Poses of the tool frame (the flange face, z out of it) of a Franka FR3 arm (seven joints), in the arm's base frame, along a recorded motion.
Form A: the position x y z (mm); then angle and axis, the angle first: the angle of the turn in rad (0 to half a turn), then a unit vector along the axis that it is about.
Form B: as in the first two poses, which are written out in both.
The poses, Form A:
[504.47 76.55 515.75 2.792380 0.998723 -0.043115 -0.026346]
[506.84 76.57 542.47 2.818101 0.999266 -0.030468 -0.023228]
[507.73 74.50 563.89 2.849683 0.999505 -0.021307 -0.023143]
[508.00 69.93 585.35 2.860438 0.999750 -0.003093 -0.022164]
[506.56 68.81 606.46 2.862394 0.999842 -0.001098 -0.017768]
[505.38 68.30 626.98 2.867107 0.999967 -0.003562 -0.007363]
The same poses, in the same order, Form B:
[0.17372 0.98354 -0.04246 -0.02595 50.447 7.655 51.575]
[0.16104 0.98622 -0.03007 -0.02292 50.684 7.657 54.247]
[0.14544 0.98888 -0.02108 -0.02290 50.773 7.450 56.389]
[0.14011 0.98989 -0.00306 -0.02195 50.800 6.993 58.535]
[0.13915 0.99011 -0.00109 -0.01760 50.656 6.881 60.646]
[0.13681 0.99056 -0.00353 -0.00729 50.538 6.830 62.698]

